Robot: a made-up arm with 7 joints.
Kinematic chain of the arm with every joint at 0, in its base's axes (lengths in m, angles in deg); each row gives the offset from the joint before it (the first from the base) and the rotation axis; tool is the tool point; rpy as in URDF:
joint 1: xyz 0 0 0.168 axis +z
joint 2: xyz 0 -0.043 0.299 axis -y
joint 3: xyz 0 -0.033 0.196 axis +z
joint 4: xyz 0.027 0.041 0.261 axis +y
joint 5: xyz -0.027 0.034 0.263 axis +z
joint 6: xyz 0 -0.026 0.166 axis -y
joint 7: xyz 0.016 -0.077 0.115 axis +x
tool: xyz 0 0 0 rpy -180 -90 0
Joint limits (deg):
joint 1: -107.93..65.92
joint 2: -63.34..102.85
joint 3: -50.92..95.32
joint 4: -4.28..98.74
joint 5: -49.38..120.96
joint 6: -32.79..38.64
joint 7: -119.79..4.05
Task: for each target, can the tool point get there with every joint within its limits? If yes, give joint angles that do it. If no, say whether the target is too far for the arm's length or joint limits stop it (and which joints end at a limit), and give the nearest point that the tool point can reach.
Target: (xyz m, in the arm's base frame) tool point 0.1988 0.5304 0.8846
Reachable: yes | joints -70.24 82.92 53.57 88.53 0.53 -0.45 -86.62
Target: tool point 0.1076 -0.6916 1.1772
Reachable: yes | joints -87.73 -38.47 28.06 6.41 87.57 -1.45 -103.81
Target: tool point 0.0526 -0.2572 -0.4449
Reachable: no: joint limits stop it (at a limit: joint 2, joint 4) | nearest point 0.1036 -0.5068 0.1025 | short by 0.604 m
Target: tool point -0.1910 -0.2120 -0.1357
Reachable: no: joint limits stop it (at a limit: joint 1, joint 2, joint 4, joint 6) | nearest point -0.2531 -0.4294 0.1200 | short by 0.341 m
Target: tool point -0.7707 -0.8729 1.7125
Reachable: no: too far | nearest point -0.4618 -0.5230 1.2132 | short by 0.683 m
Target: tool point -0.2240 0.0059 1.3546
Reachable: yes | joints 19.99 40.70 12.92 41.57 65.25 -7.58 -75.15
